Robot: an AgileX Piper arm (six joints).
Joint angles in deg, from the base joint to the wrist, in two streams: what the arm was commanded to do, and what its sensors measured. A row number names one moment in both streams.
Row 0, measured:
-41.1 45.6 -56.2 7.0 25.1 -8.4
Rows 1 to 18, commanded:
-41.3 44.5 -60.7 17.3 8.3 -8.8
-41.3 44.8 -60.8 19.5 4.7 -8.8
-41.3 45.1 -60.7 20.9 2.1 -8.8
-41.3 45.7 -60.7 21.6 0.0 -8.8
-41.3 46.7 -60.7 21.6 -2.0 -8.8
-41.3 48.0 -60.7 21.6 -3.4 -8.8
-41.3 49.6 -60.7 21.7 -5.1 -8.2
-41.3 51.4 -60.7 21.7 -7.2 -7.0
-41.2 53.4 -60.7 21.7 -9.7 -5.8
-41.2 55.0 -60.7 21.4 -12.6 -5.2
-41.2 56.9 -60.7 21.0 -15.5 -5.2
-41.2 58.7 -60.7 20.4 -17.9 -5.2
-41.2 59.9 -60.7 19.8 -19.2 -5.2
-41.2 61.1 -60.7 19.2 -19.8 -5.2
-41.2 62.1 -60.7 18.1 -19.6 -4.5
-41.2 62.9 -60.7 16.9 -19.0 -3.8
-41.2 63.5 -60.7 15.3 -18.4 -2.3
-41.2 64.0 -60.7 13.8 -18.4 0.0
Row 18, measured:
-41.1 63.1 -60.0 18.2 -12.5 -4.7
